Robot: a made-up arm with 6 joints.
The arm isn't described. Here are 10 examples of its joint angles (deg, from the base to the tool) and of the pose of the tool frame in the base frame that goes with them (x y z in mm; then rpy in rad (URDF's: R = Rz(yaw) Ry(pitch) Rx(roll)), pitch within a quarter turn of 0, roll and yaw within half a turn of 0).
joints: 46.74 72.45 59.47 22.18 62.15 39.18
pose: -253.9 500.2 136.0 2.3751 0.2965 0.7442
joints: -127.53 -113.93 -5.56 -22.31 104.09 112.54
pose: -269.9 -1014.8 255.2 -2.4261 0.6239 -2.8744
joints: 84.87 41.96 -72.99 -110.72 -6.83 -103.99
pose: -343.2 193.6 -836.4 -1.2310 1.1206 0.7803
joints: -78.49 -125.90 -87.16 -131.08 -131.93 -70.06
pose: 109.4 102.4 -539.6 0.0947 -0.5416 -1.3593
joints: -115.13 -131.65 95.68 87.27 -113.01 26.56
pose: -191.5 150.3 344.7 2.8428 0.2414 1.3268
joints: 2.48 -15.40 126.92 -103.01 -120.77 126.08
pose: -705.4 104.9 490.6 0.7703 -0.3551 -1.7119
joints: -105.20 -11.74 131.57 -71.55 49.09 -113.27
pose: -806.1 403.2 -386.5 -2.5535 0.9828 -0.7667
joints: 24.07 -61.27 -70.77 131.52 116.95 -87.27
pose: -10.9 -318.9 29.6 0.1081 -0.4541 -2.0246
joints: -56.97 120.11 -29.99 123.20 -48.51 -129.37
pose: -112.6 325.1 -383.4 2.7921 -0.7897 -2.6448
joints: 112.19 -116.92 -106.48 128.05 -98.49 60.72
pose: -588.6 76.8 273.8 0.6670 -0.4500 2.0197
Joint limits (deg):
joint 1: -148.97..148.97
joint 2: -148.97..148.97
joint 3: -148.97..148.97
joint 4: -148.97..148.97
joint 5: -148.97..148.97
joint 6: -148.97..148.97
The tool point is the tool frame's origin. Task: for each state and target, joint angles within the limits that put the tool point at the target. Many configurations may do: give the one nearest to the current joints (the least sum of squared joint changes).
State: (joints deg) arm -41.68 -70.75 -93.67 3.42 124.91 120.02
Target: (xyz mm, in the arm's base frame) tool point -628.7 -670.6 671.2
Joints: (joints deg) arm -40.02 -44.10 -100.72 48.92 123.53 92.13
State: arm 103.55 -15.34 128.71 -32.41 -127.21 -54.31
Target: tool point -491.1 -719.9 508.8
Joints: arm 98.19 -20.22 139.06 -32.20 -124.54 -66.48
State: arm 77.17 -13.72 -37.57 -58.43 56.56 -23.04
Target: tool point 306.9 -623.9 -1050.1
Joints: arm 39.87 25.94 -72.02 -40.44 65.23 -20.57
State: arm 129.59 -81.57 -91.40 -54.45 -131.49 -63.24
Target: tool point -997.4 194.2 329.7
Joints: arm 105.89 -46.29 -60.06 -85.07 -108.39 -34.96
